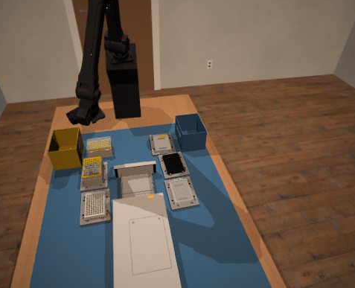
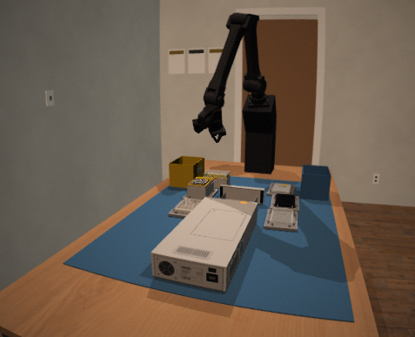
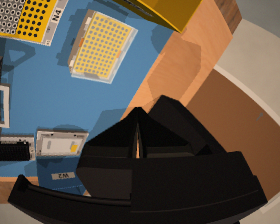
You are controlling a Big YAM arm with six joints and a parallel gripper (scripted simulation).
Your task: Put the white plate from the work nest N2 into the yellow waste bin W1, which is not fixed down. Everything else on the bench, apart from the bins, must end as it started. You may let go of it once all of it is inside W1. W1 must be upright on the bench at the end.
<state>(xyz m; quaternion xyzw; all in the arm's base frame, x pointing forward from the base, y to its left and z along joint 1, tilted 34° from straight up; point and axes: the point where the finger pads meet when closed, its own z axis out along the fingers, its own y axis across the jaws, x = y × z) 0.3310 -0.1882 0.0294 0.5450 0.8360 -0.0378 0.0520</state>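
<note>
Now: hand 32 cm short of the slotted nest, 6 cm to the left of it and 23 cm above it. Also, from my hand: lidded plate: 1 cm ahead, 32 cm to the left, 22 cm below; yellow tip box: 13 cm ahead, 6 cm to the right, 18 cm below; yellow waste bin: 4 cm behind, 16 cm to the right, 20 cm below.
</note>
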